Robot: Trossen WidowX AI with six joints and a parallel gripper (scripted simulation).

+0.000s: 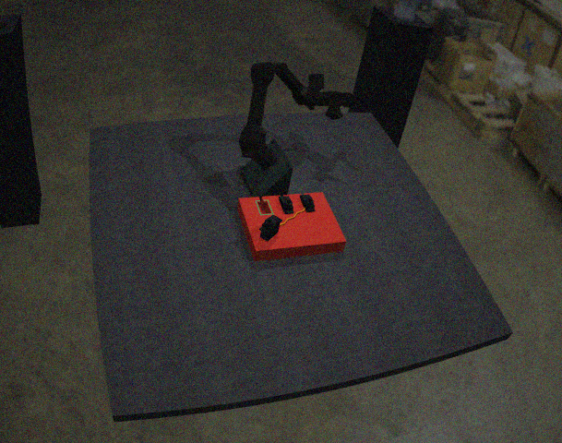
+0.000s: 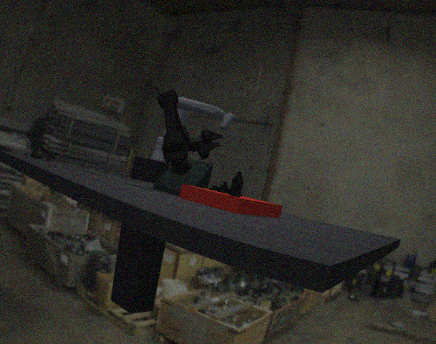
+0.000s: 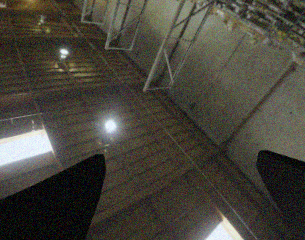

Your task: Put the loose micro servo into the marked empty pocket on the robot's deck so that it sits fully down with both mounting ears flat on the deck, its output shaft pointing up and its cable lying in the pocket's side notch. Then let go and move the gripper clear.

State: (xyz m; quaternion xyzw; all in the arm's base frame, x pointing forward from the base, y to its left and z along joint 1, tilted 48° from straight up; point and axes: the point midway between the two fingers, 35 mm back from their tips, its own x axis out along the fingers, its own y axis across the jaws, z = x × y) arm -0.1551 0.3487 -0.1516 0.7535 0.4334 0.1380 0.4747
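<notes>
Now: the red deck 410 mm ahead of my gripper tip, 350 mm to the right of it and 260 mm below it.
</notes>
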